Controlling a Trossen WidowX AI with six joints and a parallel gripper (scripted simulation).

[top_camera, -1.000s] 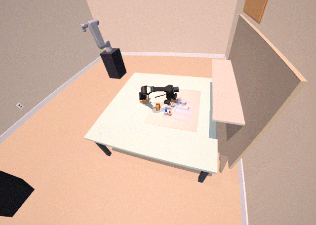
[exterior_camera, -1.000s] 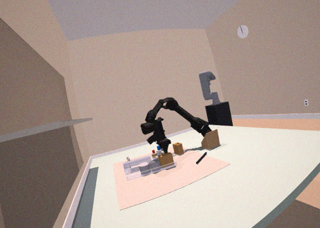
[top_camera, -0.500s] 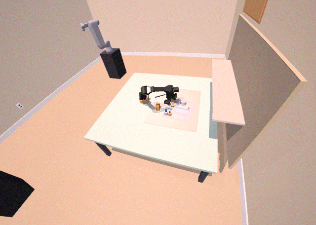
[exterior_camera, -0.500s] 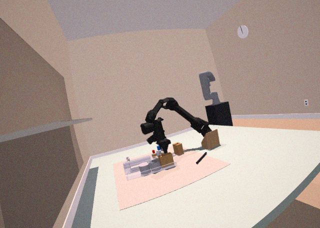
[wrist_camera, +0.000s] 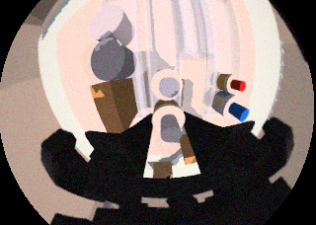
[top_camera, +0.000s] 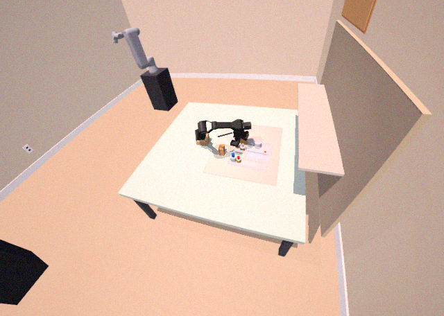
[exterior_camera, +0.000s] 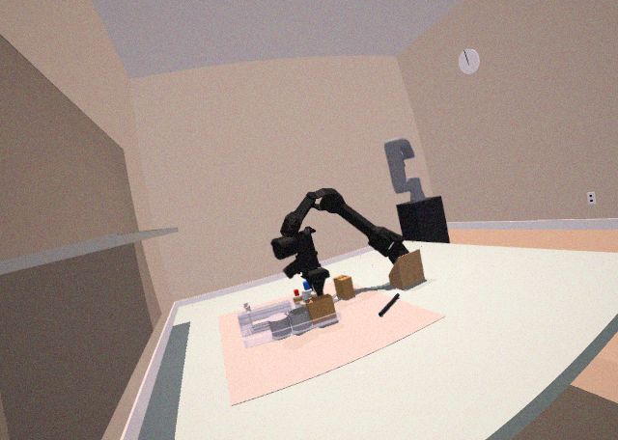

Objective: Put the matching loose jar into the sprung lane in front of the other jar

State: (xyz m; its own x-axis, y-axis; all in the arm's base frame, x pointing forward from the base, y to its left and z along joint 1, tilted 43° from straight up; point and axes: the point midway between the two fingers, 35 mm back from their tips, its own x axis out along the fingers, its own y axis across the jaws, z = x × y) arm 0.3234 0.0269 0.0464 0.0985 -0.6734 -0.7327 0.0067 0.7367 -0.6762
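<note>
The brown box lies 20 mm ahead of my gripper tip, 80 mm to the left of it and 20 mm below it. The rest, counted from my gripper tip: clear sprung lane 150 mm ahead, 30 mm to the right, 40 mm below; then black pen 170 mm behind, 150 mm to the left, 50 mm below.
</note>
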